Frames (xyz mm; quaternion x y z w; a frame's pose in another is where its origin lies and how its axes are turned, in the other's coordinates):
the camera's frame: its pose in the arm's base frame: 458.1 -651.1 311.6 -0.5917 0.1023 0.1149 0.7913
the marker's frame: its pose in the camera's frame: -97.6 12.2 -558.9 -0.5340 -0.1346 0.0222 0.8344
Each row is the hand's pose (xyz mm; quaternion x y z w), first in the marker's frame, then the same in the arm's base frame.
Working: the marker's frame: its pose in the arm's base frame: 346.9 -1190.2 173.7 -0.8986 -0.0694 0.2477 0.3555

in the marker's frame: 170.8 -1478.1 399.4 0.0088 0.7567 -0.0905 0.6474
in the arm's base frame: 373.7 192.8 851.9 -0.7598 0.1450 -0.5511 0.3130
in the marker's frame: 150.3 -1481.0 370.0 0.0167 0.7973 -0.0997 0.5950
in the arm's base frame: 370.6 171.0 880.3 -0.7193 0.1567 -0.6033 0.3066
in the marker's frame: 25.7 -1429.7 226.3 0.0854 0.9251 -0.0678 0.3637
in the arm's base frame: 330.9 8.8 984.8 -0.5209 0.2639 -0.7594 0.2870
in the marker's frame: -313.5 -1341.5 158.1 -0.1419 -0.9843 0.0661 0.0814
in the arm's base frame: 65.8 -199.5 1102.3 -0.1157 0.3314 -0.9183 0.1832
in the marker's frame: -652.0 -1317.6 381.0 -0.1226 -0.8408 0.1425 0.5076
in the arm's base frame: -339.4 -184.2 1081.0 0.3013 0.2365 -0.9234 0.0233
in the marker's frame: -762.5 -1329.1 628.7 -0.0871 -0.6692 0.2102 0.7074
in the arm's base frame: -557.1 -59.2 977.8 -0.5154 -0.1197 0.8452 0.0747
